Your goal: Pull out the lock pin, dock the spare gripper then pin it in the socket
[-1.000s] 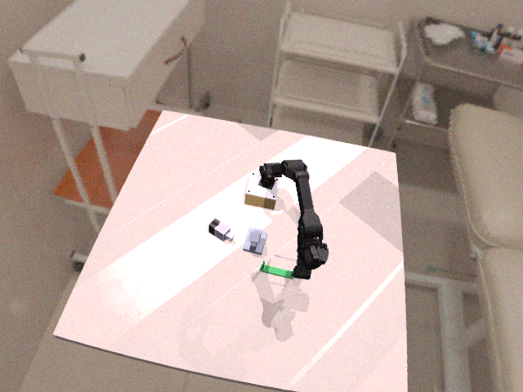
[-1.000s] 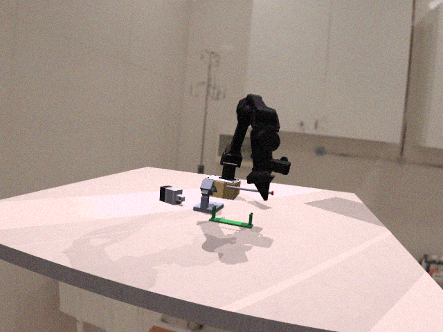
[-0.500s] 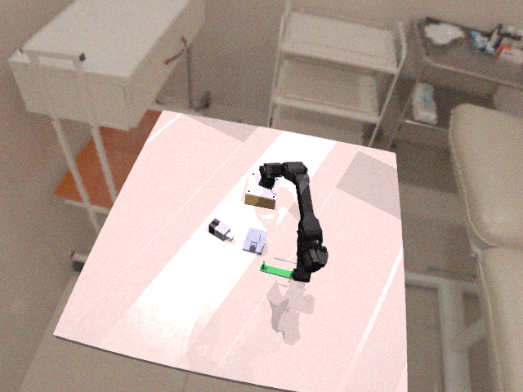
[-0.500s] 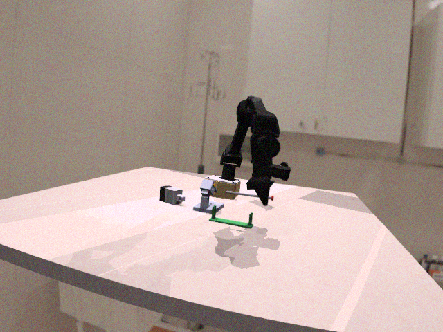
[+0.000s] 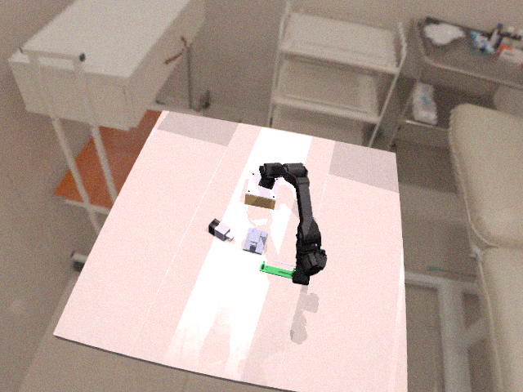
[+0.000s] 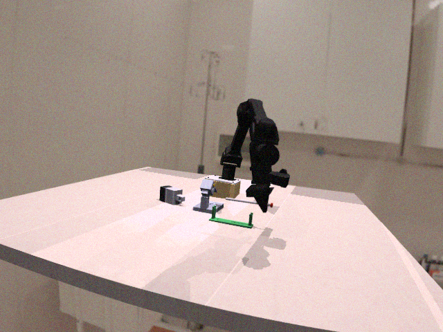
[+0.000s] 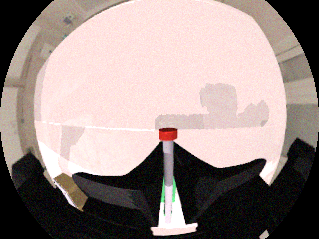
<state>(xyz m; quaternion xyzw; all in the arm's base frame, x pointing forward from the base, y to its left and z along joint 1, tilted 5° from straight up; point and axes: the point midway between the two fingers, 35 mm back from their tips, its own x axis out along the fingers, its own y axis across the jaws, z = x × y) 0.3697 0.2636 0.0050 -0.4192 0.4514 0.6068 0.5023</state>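
My gripper tip is now 100 mm to the left of the green rack, 30 mm above it and 10 mm short of it. Round my gripper tip: grey mount: 230 mm to the right, 80 mm behind; spare gripper: 370 mm to the right, 70 mm behind, 30 mm below.
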